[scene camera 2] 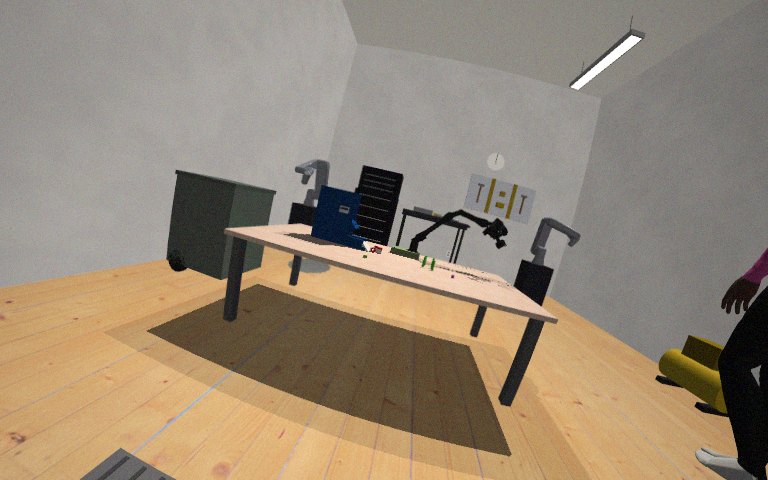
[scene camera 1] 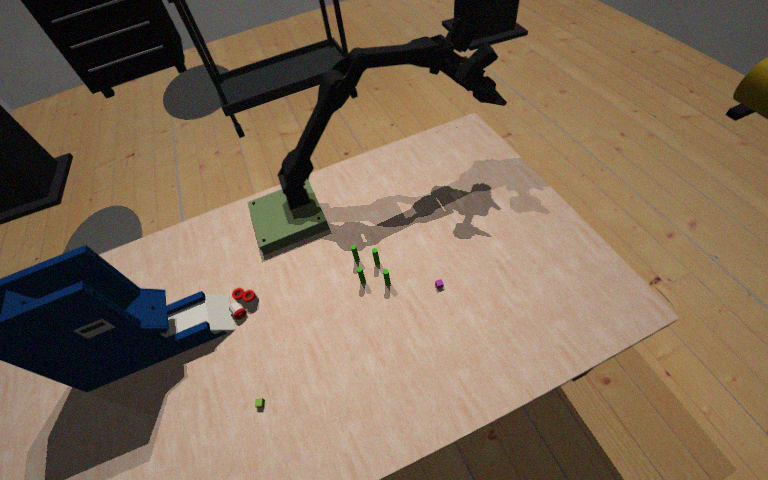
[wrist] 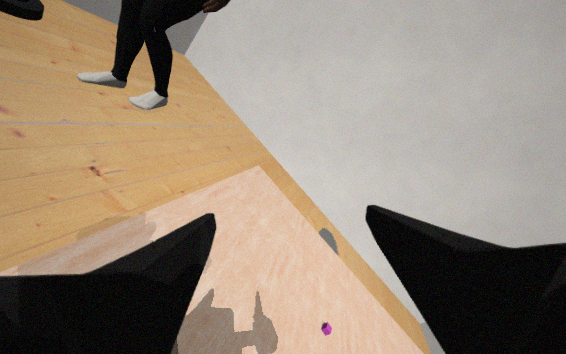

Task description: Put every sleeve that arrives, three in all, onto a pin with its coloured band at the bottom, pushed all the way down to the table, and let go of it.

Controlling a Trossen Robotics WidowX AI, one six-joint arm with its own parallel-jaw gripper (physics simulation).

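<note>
Two sleeves (scene camera 1: 238, 288) (scene camera 1: 248, 290) stand close together by the chute's end, their red bands upward. A third sleeve (scene camera 1: 235, 309), white with a red band, appears to lie on its side at the chute's lip, its red end toward the front. The sleeves are small and run together in the scene camera 2 view. Four green pins, (scene camera 1: 355, 254) (scene camera 1: 376, 258) (scene camera 1: 361, 276) (scene camera 1: 386, 278), stand bare in a cluster on the table. My gripper (scene camera 1: 497, 100) (scene camera 2: 500, 242) (wrist: 291, 216) is open and empty, high above the table's far right part, well away from the sleeves and pins.
A blue dispenser (scene camera 1: 50, 333) (scene camera 2: 335, 212) with a pale chute (scene camera 1: 219, 312) stands at the left. A magenta cube (scene camera 1: 438, 284) (wrist: 326, 328) lies right of the pins; a lime cube (scene camera 1: 259, 403) lies near the front left. The arm's green base (scene camera 1: 283, 220) is behind the pins. A person (wrist: 157, 50) stands beyond the table.
</note>
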